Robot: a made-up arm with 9 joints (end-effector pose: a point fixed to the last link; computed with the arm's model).
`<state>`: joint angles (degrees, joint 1 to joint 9).
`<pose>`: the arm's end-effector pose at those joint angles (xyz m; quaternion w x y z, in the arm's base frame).
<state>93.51 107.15 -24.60 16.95 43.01 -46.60 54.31 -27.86 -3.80</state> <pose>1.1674 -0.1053 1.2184 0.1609 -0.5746 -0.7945 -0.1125</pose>
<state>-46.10 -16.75 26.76 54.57 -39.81 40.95 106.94 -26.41 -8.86</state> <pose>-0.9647 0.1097 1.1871 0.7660 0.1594 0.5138 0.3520</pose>
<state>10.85 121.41 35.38 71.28 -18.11 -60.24 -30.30 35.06 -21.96</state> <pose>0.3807 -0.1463 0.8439 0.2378 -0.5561 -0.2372 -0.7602</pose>
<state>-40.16 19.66 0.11 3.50 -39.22 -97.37 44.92 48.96 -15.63</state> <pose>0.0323 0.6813 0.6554 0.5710 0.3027 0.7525 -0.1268</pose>
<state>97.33 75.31 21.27 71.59 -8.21 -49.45 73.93 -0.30 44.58</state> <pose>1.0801 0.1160 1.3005 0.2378 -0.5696 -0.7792 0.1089</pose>
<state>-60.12 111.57 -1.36 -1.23 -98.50 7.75 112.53 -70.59 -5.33</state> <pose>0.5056 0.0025 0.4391 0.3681 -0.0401 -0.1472 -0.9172</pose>
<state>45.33 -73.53 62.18 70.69 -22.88 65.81 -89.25 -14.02 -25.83</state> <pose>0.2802 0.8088 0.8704 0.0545 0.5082 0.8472 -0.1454</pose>
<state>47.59 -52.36 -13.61 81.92 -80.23 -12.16 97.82 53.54 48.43</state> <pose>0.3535 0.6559 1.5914 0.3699 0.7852 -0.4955 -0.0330</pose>
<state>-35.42 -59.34 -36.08 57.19 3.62 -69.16 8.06 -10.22 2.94</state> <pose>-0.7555 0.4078 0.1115 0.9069 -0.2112 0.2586 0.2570</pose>
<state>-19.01 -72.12 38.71 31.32 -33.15 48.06 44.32 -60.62 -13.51</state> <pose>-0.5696 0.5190 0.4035 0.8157 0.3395 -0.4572 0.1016</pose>
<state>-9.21 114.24 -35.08 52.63 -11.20 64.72 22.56 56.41 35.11</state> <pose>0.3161 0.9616 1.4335 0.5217 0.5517 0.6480 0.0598</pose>
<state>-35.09 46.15 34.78 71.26 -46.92 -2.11 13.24 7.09 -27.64</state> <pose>-0.7263 0.1401 1.0631 0.4606 -0.3027 0.4444 0.7062</pose>
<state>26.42 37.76 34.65 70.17 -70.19 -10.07 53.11 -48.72 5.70</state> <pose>0.2540 1.0166 0.5736 0.5791 -0.0444 0.6440 -0.4979</pose>
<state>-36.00 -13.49 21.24 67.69 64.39 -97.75 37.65 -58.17 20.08</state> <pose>-0.0327 -0.7278 0.5714 0.4056 -0.8118 -0.1787 0.3802</pose>
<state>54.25 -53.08 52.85 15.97 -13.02 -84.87 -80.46 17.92 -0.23</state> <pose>-0.2705 0.1434 0.3403 0.6228 -0.5616 0.4167 0.3508</pose>
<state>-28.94 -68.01 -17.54 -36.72 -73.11 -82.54 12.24 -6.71 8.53</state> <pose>0.0530 -0.0824 0.9127 0.3855 0.8948 0.2215 -0.0403</pose>
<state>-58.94 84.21 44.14 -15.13 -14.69 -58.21 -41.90 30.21 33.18</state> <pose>-0.3625 0.0247 1.3707 0.1220 -0.1880 0.9186 0.3254</pose>
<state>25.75 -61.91 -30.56 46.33 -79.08 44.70 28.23 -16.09 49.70</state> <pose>0.2596 0.6015 1.1881 0.3022 0.3107 -0.8247 -0.3635</pose>
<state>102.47 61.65 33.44 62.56 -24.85 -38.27 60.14 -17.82 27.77</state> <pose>1.0720 0.2178 1.2613 0.0297 0.6554 0.7172 -0.2347</pose>
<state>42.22 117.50 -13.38 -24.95 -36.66 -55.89 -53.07 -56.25 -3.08</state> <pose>-0.1696 0.5020 0.9823 0.1668 -0.4282 0.8782 -0.1326</pose>
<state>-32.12 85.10 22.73 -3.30 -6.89 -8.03 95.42 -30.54 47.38</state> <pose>0.1223 0.8246 0.6178 0.2958 0.0305 0.5044 -0.8106</pose>
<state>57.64 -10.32 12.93 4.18 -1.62 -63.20 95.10 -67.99 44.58</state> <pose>0.5655 0.6843 0.4436 0.1971 -0.2442 -0.3944 0.8637</pose>
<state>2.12 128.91 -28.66 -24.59 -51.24 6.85 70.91 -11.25 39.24</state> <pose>0.5271 0.2157 0.1123 0.5451 -0.2237 -0.0646 -0.8054</pose>
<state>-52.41 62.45 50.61 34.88 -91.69 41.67 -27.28 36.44 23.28</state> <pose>-0.5474 -0.1142 0.5164 0.6158 -0.3254 0.2497 0.6727</pose>
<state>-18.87 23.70 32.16 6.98 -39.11 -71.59 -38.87 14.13 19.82</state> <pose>-0.7367 0.2931 0.8021 0.6344 -0.0984 0.7012 0.3100</pose>
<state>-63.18 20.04 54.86 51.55 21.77 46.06 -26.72 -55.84 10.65</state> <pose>-0.3621 -0.1607 1.1333 0.5023 0.3388 0.2957 0.7386</pose>
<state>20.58 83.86 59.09 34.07 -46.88 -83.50 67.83 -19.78 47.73</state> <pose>-0.1974 1.0894 0.7588 0.0161 -0.3034 0.8166 -0.4908</pose>
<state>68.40 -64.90 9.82 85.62 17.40 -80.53 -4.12 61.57 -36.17</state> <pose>-0.1962 0.8592 0.8663 0.4745 -0.0635 0.7187 0.5043</pose>
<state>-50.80 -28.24 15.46 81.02 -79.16 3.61 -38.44 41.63 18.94</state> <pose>-0.2844 -0.1947 0.2171 0.5695 -0.5095 -0.0807 0.6399</pose>
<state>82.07 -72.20 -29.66 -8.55 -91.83 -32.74 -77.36 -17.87 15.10</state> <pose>0.2807 0.1395 0.1692 0.0391 -0.1510 0.1565 0.9753</pose>
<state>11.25 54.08 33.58 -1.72 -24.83 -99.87 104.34 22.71 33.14</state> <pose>0.0422 0.6762 0.0098 0.1433 -0.1414 -0.4650 0.8621</pose>
